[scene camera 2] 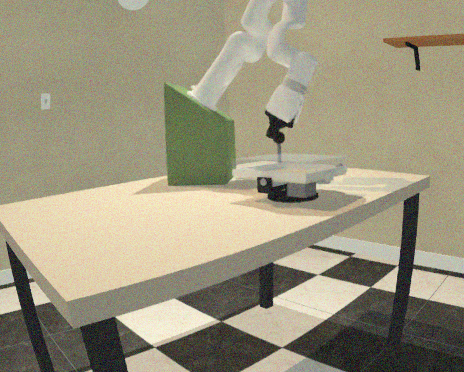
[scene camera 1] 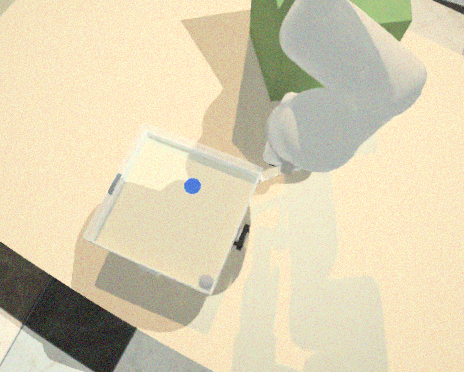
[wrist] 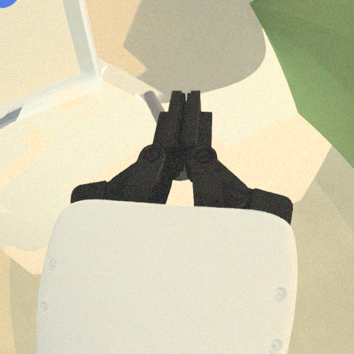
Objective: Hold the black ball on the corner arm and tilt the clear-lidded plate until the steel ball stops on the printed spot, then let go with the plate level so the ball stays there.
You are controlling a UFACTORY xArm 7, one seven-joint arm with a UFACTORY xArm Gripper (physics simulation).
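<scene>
The clear-lidded plate (scene camera 1: 225, 168) (scene camera 2: 300, 173) (wrist: 86, 37) sits on its base. The blue printed spot (scene camera 1: 192, 186) (wrist: 7, 2) is towards the plate's upper middle in scene camera 1. The steel ball (scene camera 1: 206, 281) rests in the plate's lower right corner, far from the spot. The corner arm (scene camera 1: 270, 174) (wrist: 122, 79) runs out from another corner to an upright rod (scene camera 2: 279, 152) with the black ball (scene camera 2: 279, 137) on top. My gripper (scene camera 2: 274, 132) (wrist: 188, 107) is shut and empty, its fingers together at the ball. In the wrist view the fingers hide most of the ball.
A green angled pedestal (scene camera 1: 287, 75) (scene camera 2: 200, 145) (wrist: 310, 60) carries the arm behind the plate. A dark base (scene camera 2: 292, 196) stands under the plate on the wooden table (scene camera 2: 165, 240). A black block (scene camera 1: 242, 237) (scene camera 2: 264, 184) is on the plate's side. A wall shelf (scene camera 2: 430, 40) is at the upper right.
</scene>
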